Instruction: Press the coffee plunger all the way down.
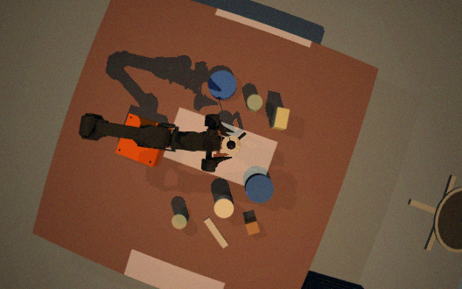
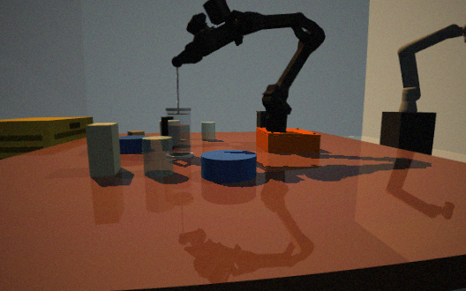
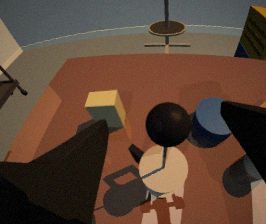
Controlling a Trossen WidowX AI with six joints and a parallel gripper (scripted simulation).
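Right now my gripper tip is 1 cm to the right of the coffee press and 14 cm above it. The rest, counted from my gripper tip: brown block: 25 cm ahead, 26 cm to the right, 25 cm below.
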